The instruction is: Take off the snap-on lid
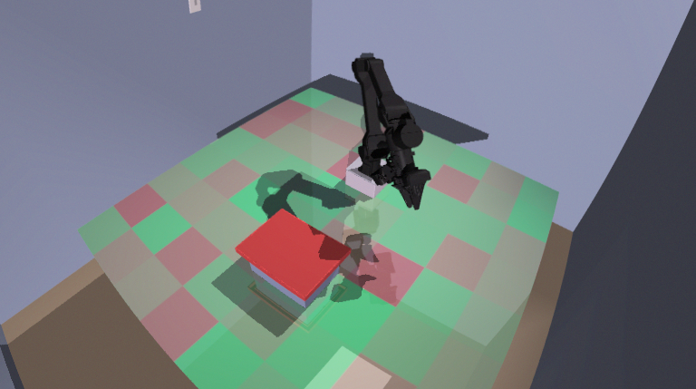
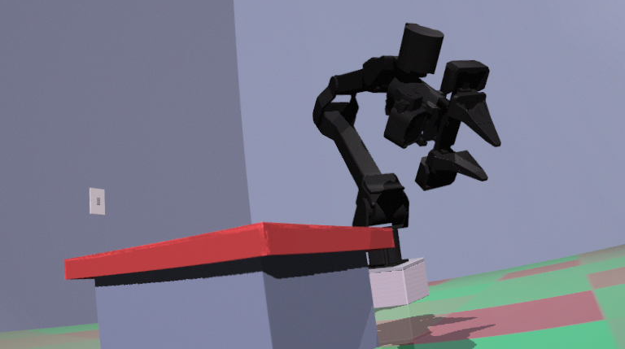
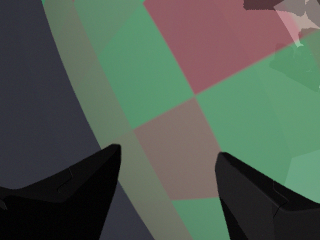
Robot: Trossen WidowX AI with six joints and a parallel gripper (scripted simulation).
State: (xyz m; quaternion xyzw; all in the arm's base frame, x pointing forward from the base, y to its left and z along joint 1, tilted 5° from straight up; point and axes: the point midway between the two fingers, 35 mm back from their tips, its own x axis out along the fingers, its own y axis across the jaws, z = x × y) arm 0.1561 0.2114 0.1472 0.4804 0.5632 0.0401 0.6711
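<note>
Now: gripper tip 26 cm short of the red square lid, 20 cm to the left of it and 7 cm above it. From my gripper tip the other things lie so: grey storage box 26 cm ahead, 20 cm to the right, 12 cm below.
</note>
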